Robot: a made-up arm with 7 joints.
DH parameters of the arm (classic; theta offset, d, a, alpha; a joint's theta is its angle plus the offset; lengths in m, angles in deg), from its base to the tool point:
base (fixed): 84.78 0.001 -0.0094 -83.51
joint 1: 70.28 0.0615 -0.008 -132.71
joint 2: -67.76 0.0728 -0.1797 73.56
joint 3: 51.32 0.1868 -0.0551 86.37
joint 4: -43.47 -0.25 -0.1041 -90
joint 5: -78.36 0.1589 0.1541 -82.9
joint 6: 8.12 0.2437 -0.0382 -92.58
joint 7: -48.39 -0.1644 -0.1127 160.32
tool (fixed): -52.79 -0.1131 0 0
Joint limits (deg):
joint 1: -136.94..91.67
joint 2: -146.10..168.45
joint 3: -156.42..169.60
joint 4: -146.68..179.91
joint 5: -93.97..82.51
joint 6: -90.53..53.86
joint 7: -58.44..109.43
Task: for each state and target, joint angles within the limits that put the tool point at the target. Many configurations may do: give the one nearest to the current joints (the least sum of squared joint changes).
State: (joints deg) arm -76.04 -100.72 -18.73 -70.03 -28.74 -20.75 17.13
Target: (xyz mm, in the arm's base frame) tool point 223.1 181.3 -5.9
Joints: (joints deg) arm -100.70 -81.03 -5.98 -76.74 -36.63 -38.02 21.17
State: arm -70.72 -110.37 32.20 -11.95 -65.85 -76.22 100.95
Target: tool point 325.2 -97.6 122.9
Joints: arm -76.11 -89.13 26.13 9.62 -93.97 -45.82 109.43
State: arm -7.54 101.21 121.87 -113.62 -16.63 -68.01 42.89
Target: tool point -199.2 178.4 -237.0
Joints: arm 19.43 128.52 145.62 -146.68 35.59 -90.53 85.91
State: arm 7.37 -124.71 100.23 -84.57 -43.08 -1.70 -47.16
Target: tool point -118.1 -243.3 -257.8
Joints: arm 26.52 -145.81 96.62 -92.34 -40.67 -2.53 -48.18
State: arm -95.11 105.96 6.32 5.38 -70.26 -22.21 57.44
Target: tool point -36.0 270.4 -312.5
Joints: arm -103.15 115.75 -2.24 -5.99 -57.36 -12.93 63.51
